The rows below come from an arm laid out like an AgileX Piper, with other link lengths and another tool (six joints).
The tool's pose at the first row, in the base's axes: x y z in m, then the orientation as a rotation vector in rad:
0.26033, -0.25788, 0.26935, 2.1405, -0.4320, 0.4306
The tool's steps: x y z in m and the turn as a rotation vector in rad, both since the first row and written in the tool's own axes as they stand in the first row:
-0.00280, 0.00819, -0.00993, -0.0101, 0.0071, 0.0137
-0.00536, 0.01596, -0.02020, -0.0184, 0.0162, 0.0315
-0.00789, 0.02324, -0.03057, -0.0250, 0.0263, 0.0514
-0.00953, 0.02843, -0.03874, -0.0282, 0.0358, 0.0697
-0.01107, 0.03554, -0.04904, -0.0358, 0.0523, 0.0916
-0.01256, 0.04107, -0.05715, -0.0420, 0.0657, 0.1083
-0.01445, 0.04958, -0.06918, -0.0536, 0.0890, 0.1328
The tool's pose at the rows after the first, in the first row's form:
0.25271, -0.25379, 0.27928, 2.1268, -0.4442, 0.4428
0.24544, -0.24922, 0.28922, 2.1135, -0.4593, 0.4598
0.23840, -0.24430, 0.29887, 2.1010, -0.4759, 0.4795
0.23342, -0.24018, 0.30626, 2.0921, -0.4907, 0.4987
0.22734, -0.23538, 0.31621, 2.0759, -0.5058, 0.5257
0.22234, -0.23152, 0.32387, 2.0627, -0.5167, 0.5469
0.21506, -0.22600, 0.33559, 2.0394, -0.5309, 0.5807

